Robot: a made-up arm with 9 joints. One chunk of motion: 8 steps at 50 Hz.
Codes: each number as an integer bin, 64 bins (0 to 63) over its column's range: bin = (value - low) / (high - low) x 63, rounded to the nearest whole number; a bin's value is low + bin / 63 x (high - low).
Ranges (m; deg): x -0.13..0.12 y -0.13..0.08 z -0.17..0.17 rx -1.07..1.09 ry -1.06..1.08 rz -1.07..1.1
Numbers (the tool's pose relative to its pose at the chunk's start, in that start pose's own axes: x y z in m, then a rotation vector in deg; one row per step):
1: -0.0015 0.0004 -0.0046 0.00 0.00 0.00
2: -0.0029 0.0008 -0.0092 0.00 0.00 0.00
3: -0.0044 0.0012 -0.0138 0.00 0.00 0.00
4: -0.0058 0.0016 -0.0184 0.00 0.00 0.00
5: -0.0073 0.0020 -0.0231 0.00 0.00 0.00
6: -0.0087 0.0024 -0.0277 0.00 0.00 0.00
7: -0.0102 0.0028 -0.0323 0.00 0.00 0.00
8: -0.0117 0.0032 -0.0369 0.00 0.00 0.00
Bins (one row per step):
1: 32 39 31 31 31 31
2: 32 39 30 31 31 31
3: 32 39 29 31 31 31
4: 31 39 28 31 31 31
5: 31 40 27 31 31 31
6: 31 40 26 31 31 31
7: 30 40 26 31 31 31
8: 30 40 25 31 31 31

